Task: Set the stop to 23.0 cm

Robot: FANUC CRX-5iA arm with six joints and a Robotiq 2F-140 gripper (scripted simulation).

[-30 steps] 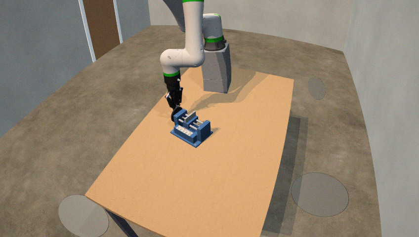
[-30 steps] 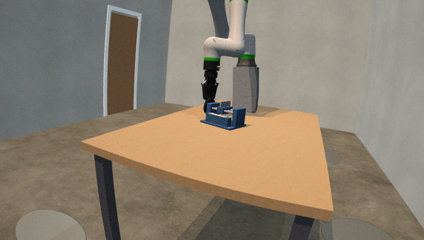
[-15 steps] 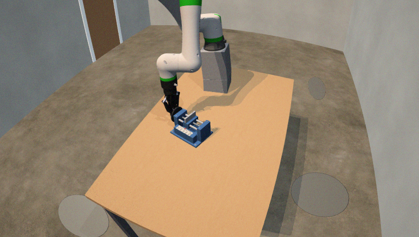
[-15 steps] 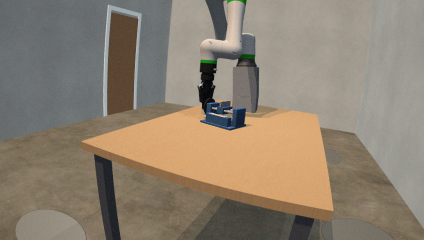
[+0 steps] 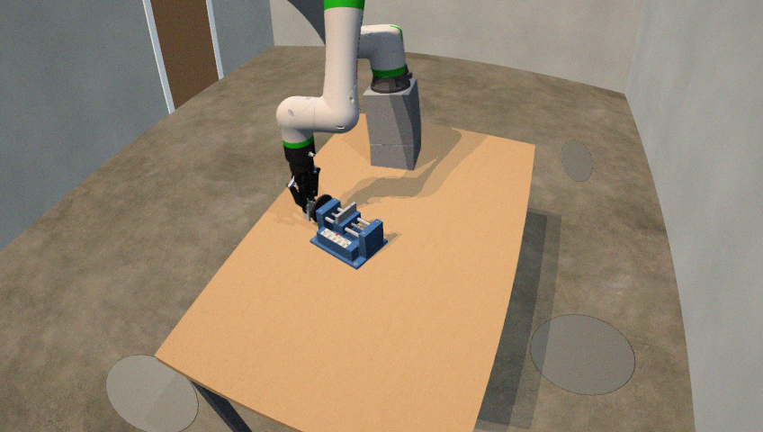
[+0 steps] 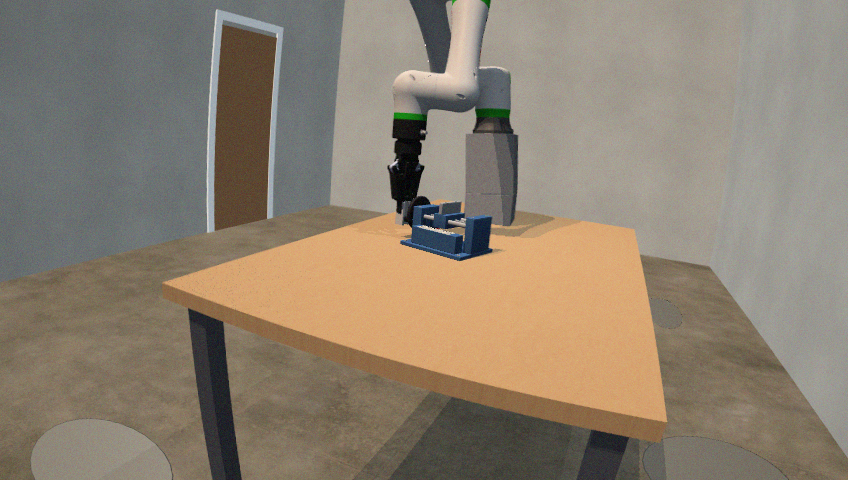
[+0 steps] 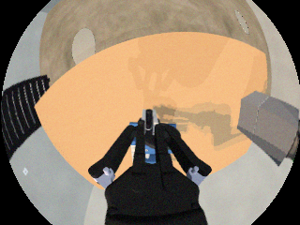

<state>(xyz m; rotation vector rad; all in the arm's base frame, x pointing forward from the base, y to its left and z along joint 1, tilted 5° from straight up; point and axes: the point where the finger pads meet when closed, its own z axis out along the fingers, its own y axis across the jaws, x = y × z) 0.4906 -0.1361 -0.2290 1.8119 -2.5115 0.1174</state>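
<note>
Now: hand 20 mm to the right of the black handwheel and 10 mm above it. From my hand the other things lie so: grey stop plate: 30 mm ahead, 140 mm to the left, 20 mm above.
</note>
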